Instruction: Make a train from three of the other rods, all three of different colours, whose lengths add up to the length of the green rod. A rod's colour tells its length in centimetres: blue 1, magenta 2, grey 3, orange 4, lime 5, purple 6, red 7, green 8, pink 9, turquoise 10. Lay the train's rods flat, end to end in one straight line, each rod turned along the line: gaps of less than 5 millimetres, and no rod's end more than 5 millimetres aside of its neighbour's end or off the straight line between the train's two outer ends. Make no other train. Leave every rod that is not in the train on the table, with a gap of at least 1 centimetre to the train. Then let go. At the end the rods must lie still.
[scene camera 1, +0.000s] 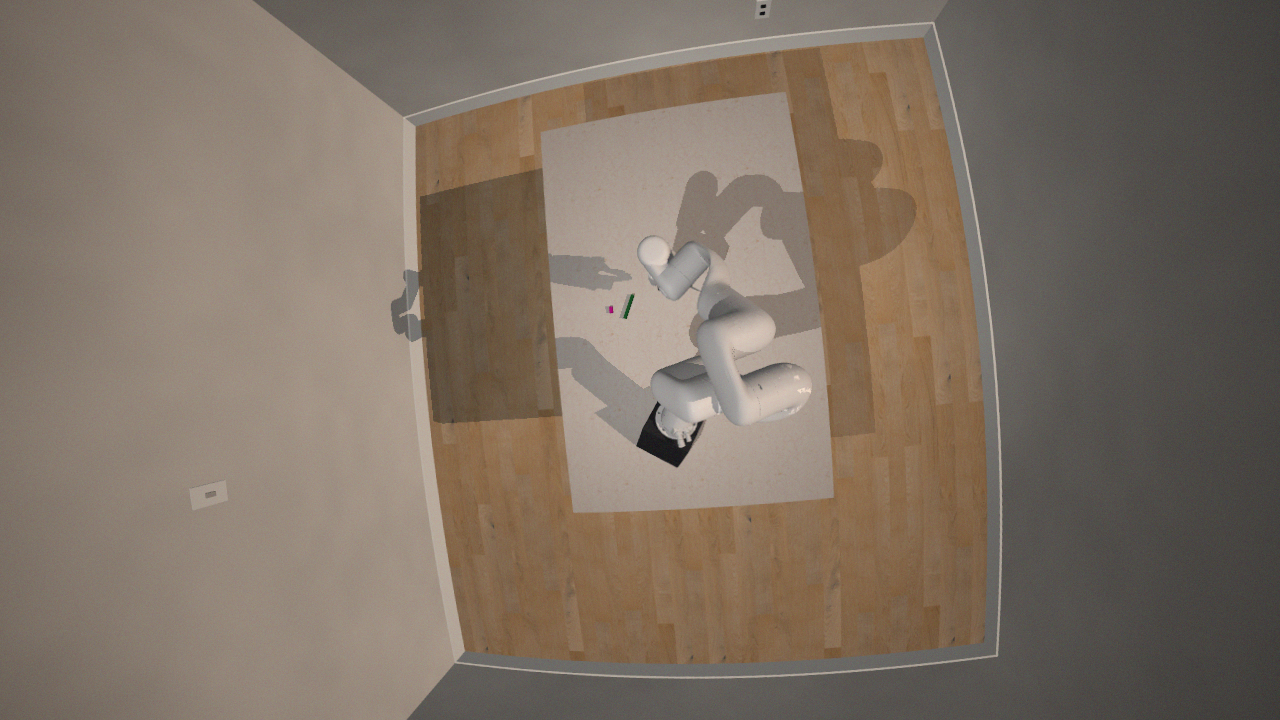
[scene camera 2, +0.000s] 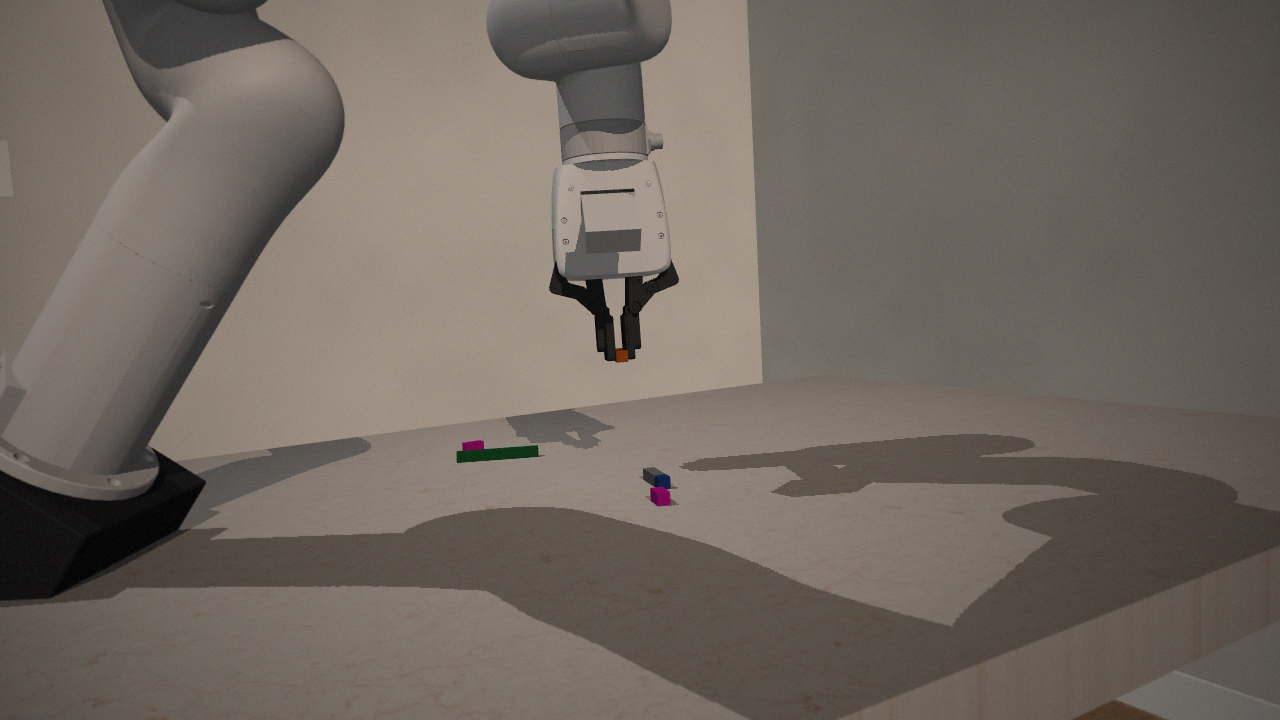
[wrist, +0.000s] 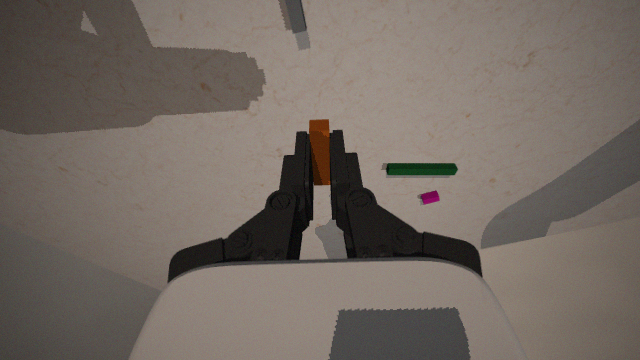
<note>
In view: the gripper (scene camera 2: 619, 359), a green rod (scene camera 2: 523, 451) and an orange rod (wrist: 319, 135).
The green rod shows as well in the wrist view (wrist: 392, 168). The gripper also shows in the wrist view (wrist: 320, 150).
</note>
